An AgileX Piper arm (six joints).
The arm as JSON. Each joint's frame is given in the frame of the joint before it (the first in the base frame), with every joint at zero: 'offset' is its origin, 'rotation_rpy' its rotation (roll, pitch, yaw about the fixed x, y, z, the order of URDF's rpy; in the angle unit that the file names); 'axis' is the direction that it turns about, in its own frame. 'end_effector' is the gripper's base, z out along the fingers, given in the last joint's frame.
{
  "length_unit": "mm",
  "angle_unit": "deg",
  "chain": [
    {
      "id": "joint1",
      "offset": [
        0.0,
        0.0,
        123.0
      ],
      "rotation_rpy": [
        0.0,
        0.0,
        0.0
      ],
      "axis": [
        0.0,
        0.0,
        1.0
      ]
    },
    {
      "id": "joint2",
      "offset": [
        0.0,
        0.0,
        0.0
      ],
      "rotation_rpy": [
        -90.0,
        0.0,
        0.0
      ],
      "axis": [
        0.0,
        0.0,
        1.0
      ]
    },
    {
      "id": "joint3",
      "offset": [
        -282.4,
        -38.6,
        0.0
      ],
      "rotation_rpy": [
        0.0,
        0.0,
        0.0
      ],
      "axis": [
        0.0,
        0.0,
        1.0
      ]
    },
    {
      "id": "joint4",
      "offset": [
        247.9,
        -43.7,
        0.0
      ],
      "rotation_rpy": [
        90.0,
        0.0,
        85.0
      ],
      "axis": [
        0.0,
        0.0,
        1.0
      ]
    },
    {
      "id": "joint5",
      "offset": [
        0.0,
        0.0,
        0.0
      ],
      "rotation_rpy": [
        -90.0,
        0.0,
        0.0
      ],
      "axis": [
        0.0,
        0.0,
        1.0
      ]
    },
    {
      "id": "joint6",
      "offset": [
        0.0,
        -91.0,
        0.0
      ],
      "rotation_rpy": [
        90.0,
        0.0,
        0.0
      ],
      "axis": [
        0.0,
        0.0,
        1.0
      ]
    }
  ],
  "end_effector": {
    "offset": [
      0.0,
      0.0,
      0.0
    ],
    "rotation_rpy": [
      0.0,
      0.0,
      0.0
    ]
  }
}
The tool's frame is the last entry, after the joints.
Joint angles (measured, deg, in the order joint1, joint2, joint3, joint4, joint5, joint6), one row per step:
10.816, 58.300, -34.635, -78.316, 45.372, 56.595
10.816, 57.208, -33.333, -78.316, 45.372, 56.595
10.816, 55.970, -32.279, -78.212, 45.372, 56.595
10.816, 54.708, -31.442, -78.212, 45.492, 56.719
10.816, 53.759, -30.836, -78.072, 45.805, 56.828
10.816, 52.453, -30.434, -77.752, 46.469, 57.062
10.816, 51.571, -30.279, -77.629, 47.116, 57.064
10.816, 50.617, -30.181, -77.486, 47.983, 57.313
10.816, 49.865, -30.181, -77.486, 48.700, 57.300
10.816, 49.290, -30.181, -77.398, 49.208, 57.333
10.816, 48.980, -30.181, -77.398, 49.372, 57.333
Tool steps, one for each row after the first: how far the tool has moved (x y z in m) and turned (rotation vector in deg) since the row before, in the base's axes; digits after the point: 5 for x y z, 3 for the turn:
-0.00519, -0.00099, -0.00335, -0.039, 0.206, 0.000
-0.00520, -0.00097, -0.00181, 0.131, -0.162, -0.033
-0.00494, -0.00108, -0.00059, 0.130, -0.471, -0.156
-0.00391, -0.00106, -0.00052, 0.170, -0.329, -0.374
-0.00498, -0.00160, 0.00134, 0.424, -0.866, -0.798
-0.00336, -0.00131, 0.00156, 0.050, -0.592, -0.642
-0.00374, -0.00160, 0.00199, 0.215, -0.823, -0.938
-0.00287, -0.00130, 0.00205, -0.076, -0.612, -0.672
-0.00221, -0.00093, 0.00143, 0.074, -0.484, -0.513
-0.00107, -0.00037, 0.00081, 0.014, -0.277, -0.155

